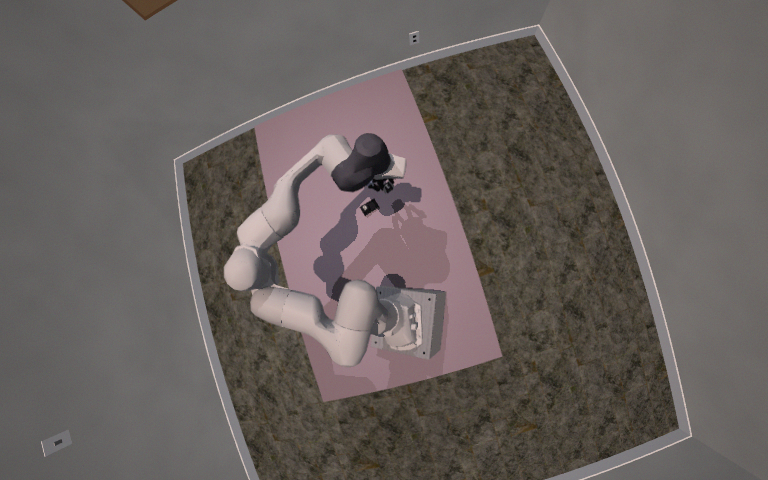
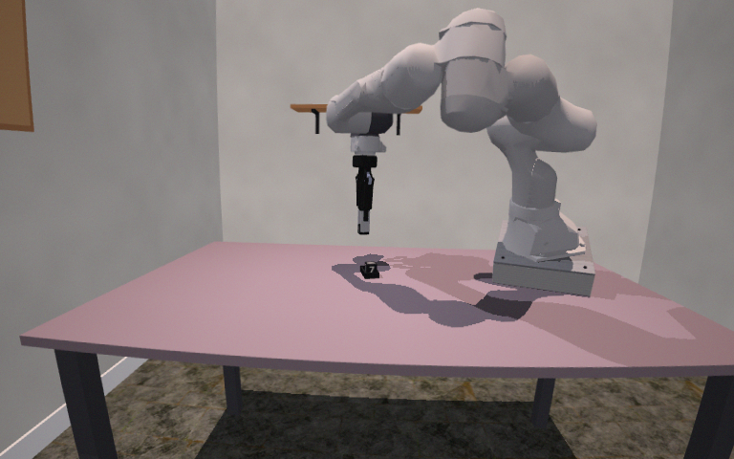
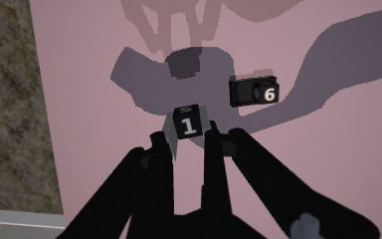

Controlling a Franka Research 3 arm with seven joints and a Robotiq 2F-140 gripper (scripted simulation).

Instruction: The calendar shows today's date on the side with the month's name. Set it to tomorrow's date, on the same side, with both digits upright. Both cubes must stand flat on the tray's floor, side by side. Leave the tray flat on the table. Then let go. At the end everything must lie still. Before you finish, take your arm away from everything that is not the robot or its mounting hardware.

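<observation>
My hand is 130 mm above the black calendar tray, 100 mm to the right of it and 30 mm past it. The rest, counted from my hand: black digit cube (30 mm below).
</observation>
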